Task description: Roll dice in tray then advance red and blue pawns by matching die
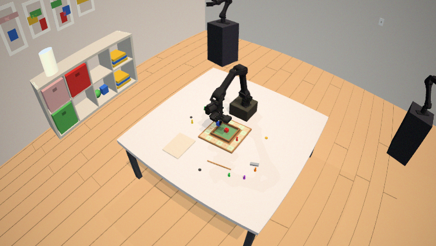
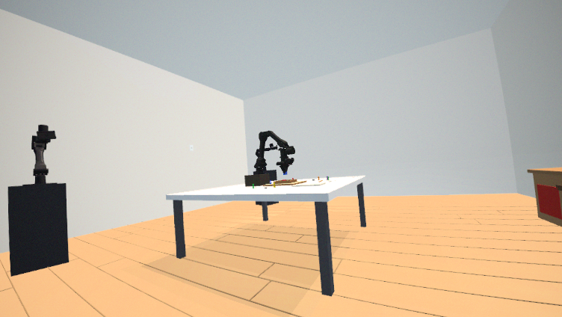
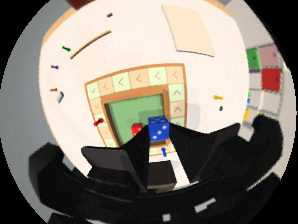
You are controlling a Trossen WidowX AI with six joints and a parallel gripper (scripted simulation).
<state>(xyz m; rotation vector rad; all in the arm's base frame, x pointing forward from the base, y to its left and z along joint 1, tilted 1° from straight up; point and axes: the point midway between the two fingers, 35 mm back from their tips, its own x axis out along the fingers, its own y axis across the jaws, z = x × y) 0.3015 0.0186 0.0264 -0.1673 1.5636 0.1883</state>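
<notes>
My gripper tip is now 15 cm to the right of the red pawn, 6 cm above it and 4 cm past it. Round my gripper tip: blue pawn (13 cm behind, 6 cm below, 5 cm to the right); yellow pawn (22 cm to the right, 8 cm below, 7 cm ahead); wooden stick (23 cm to the left, 20 cm ahead, 9 cm below).
</notes>
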